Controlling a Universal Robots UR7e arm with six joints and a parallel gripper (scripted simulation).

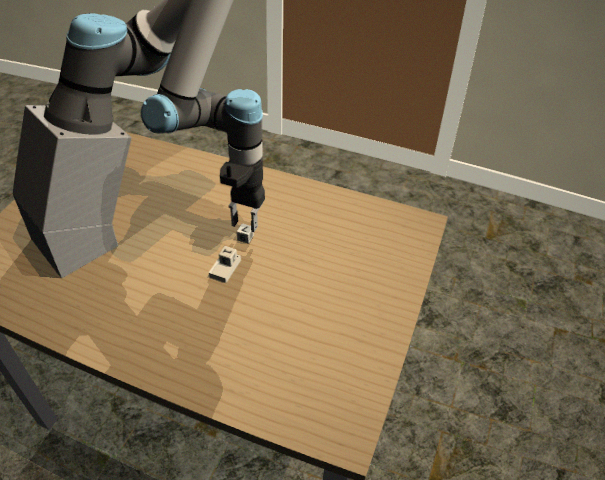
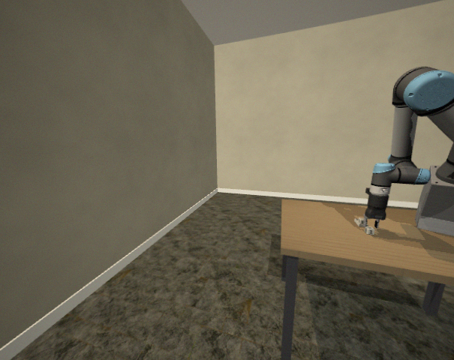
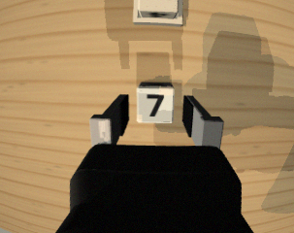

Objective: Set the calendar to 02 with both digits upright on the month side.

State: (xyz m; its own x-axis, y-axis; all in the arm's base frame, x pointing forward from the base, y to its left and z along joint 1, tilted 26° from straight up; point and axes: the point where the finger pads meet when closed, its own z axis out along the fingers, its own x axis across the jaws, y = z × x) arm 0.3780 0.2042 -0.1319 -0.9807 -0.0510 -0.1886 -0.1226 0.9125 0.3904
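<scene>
Now: hand 4 cm above the digit cube. From my hand the other things lie so: calendar tray: 1 cm ahead, 11 cm to the right, 5 cm below.
</scene>
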